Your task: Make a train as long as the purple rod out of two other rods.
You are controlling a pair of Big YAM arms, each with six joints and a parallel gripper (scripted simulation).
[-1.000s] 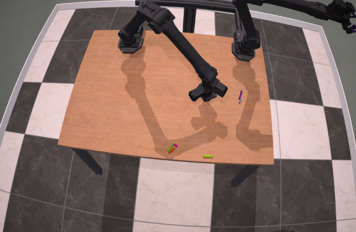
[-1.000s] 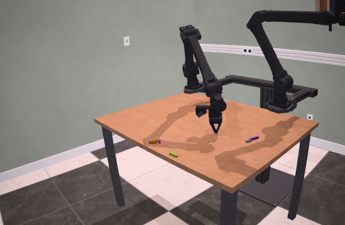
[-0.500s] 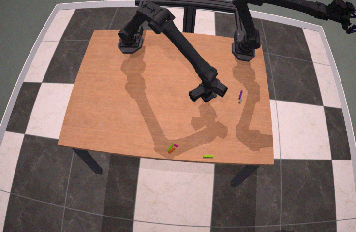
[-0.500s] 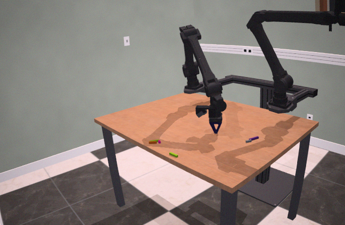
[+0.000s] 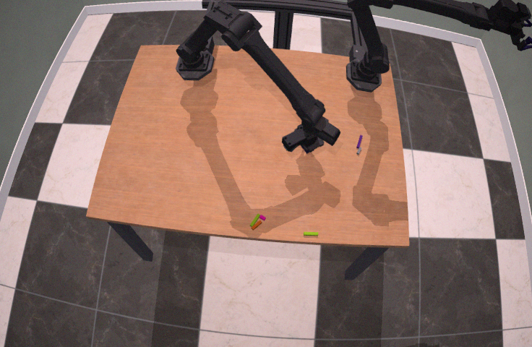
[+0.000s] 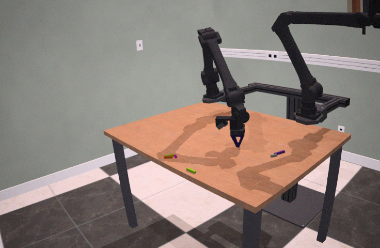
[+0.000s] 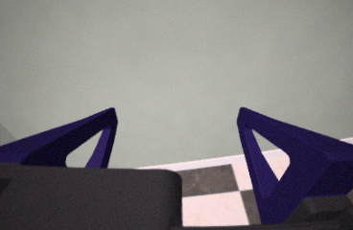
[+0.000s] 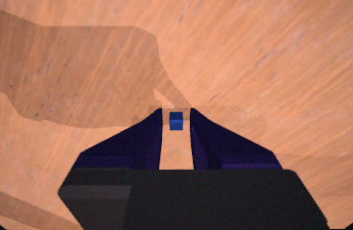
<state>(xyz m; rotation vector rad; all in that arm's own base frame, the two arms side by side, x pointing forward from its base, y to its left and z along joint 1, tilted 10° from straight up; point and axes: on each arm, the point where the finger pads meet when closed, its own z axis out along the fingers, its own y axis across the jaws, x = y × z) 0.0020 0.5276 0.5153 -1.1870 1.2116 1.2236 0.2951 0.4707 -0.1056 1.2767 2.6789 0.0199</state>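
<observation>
The blue rod is 1 cm below my right hand. Also, from my right hand: purple rod: 21 cm to the left, 6 cm behind, 1 cm below; grey rod: 21 cm to the left, 1 cm below, 1 cm behind; magenta rod: 28 cm ahead, 15 cm to the right, 1 cm below.
</observation>
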